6 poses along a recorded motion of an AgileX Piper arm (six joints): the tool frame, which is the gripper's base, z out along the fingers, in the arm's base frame.
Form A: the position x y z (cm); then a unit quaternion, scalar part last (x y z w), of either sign.
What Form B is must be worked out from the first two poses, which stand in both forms.
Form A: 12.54, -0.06, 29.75, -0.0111, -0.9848, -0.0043, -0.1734
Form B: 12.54, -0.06, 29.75, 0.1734, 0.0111, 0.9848, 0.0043
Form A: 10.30, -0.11, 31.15, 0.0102, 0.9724, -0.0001, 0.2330
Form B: 10.30, -0.11, 31.15, 0.2330, 0.0102, 0.9724, -0.0001
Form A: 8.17, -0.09, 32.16, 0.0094, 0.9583, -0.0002, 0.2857
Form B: 8.17, -0.09, 32.16, 0.2857, 0.0094, 0.9583, -0.0002
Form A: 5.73, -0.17, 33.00, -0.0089, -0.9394, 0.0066, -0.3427
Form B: 5.73, -0.17, 33.00, 0.3427, 0.0089, 0.9394, -0.0066
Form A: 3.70, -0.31, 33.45, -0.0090, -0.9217, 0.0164, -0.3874
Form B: 3.70, -0.31, 33.45, 0.3874, 0.0090, 0.9217, -0.0164
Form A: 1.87, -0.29, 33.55, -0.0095, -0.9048, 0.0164, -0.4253
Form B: 1.87, -0.29, 33.55, 0.4253, 0.0095, 0.9048, -0.0164
